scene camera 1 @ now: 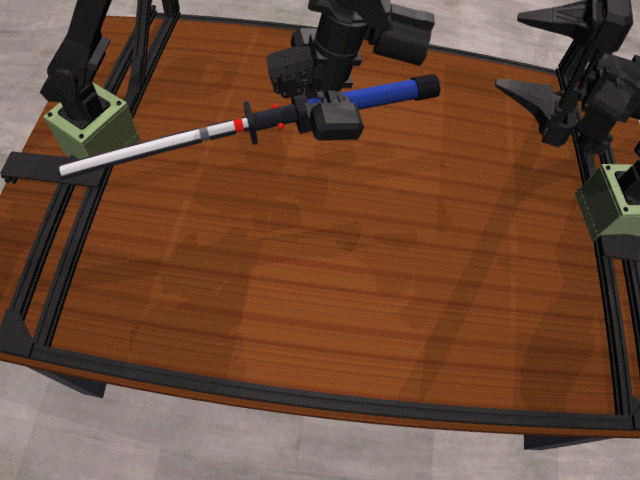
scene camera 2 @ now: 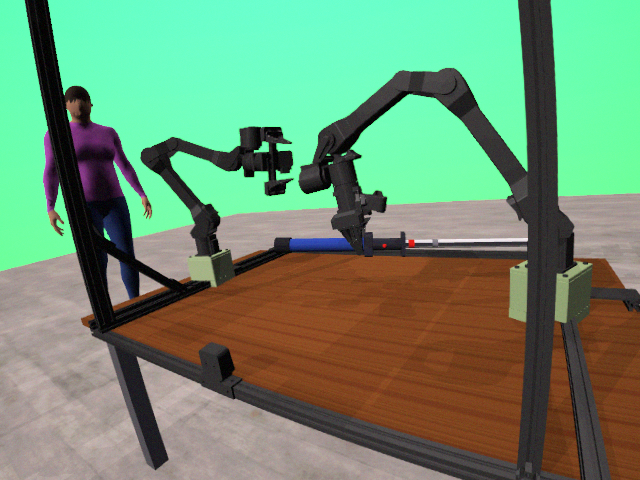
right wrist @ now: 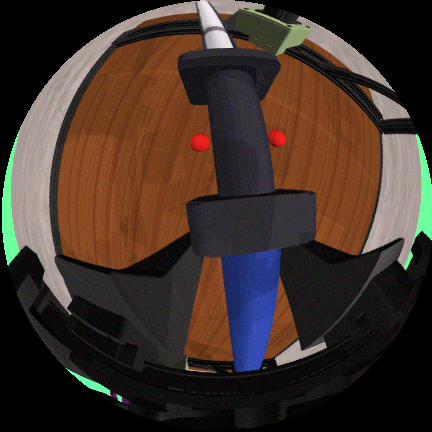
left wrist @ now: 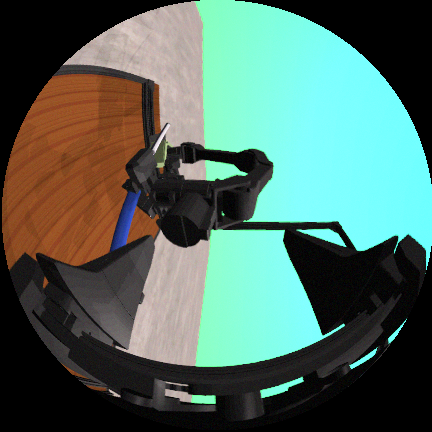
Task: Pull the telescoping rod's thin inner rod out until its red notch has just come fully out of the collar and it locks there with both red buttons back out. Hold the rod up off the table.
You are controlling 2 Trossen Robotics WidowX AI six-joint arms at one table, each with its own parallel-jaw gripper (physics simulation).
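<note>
The rod is level above the table. Its blue tube point(scene camera 1: 382, 95) point(scene camera 2: 317, 244) point(left wrist: 125, 220) point(right wrist: 252, 305) ends in a black collar point(scene camera 1: 267, 118) point(scene camera 2: 392, 243) point(right wrist: 240, 135). The white inner rod point(scene camera 1: 139, 147) point(scene camera 2: 475, 241) point(left wrist: 161, 138) point(right wrist: 215, 35) extends far out. The red notch point(scene camera 1: 238, 125) point(scene camera 2: 411, 243) shows outside the collar's flange, with a sliver of white between. Both red buttons point(scene camera 1: 280, 125) point(scene camera 2: 384, 245) point(right wrist: 200, 142) stand out beside the collar. My right gripper point(right wrist: 236, 232) is shut on the blue tube behind the collar. My left gripper point(scene camera 1: 507, 50) point(scene camera 2: 291, 161) point(left wrist: 219, 239) is open and empty, beyond the black-capped end.
The inner rod's tip passes over a black plate point(scene camera 1: 31, 166) beside the right arm's green base point(scene camera 1: 98, 126) point(scene camera 2: 573, 291). The left arm's green base point(scene camera 2: 210, 267) stands opposite. Black rails point(scene camera 1: 330, 395) edge the table. A person point(scene camera 2: 98, 160) stands behind the left arm.
</note>
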